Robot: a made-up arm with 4 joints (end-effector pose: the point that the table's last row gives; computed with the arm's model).
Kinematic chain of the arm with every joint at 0, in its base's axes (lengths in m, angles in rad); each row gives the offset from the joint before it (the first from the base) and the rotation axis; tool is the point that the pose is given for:
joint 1: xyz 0 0 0.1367 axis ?
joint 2: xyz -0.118 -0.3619 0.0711 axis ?
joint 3: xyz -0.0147 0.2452 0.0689 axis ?
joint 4: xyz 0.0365 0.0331 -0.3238 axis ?
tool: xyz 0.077 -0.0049 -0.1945
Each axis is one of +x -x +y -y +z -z.
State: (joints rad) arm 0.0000 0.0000 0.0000 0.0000
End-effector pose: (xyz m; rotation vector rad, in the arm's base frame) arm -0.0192 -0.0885 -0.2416 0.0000 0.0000 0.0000
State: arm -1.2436 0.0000 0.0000 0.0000
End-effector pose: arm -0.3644 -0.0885 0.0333 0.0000 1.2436 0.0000
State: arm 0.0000 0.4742 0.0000 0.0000
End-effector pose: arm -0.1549 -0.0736 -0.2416 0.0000 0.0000 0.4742
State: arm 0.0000 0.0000 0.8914 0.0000
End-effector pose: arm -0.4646 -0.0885 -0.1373 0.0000 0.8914 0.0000
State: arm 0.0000 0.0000 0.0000 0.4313
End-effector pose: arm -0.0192 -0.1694 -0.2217 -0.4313 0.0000 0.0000
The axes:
joint 1: -y
joint 2: +z
joint 3: +y
joint 4: -x

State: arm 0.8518 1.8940 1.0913 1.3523
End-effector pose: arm 0.0227 -0.6578 -0.0307 -2.7257 -0.7141 1.2333
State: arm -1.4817 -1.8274 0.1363 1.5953
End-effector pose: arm -0.1904 -0.4365 0.1706 1.9579 -2.2778 0.3519
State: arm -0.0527 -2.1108 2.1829 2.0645
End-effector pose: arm 0.1217 -0.1900 0.3082 0.4461 1.2806 0.3571
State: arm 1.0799 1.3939 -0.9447 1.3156
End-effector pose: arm -0.0821 -0.0016 0.0175 -0.7524 -2.4113 0.2906
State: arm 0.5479 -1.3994 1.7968 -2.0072
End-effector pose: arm 0.1986 -0.0082 0.3569 -2.3972 -0.0842 1.4556
